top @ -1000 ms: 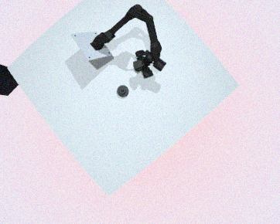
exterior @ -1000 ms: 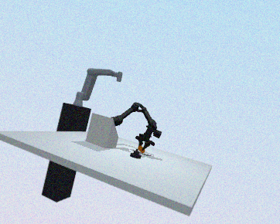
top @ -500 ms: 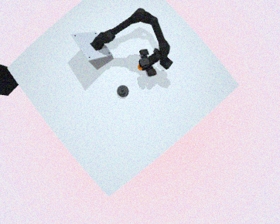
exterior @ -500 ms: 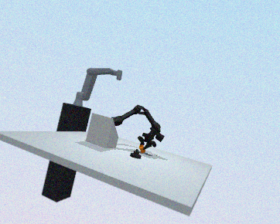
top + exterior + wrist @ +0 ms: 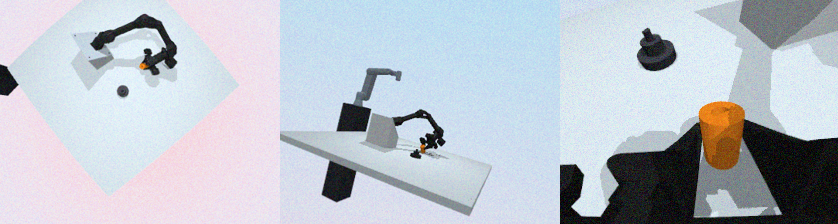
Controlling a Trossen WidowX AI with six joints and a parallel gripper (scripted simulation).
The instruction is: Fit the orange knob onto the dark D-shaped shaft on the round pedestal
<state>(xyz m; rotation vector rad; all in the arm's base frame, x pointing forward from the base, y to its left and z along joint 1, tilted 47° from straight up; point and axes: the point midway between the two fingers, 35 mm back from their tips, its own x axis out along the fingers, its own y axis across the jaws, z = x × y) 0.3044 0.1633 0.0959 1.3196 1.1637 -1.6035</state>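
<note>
Right now my gripper tip is 4 cm short of the dark round pedestal, 21 cm to the left of it and 1 cm above it. Also, from my gripper tip: orange knob (1 cm to the left).
</note>
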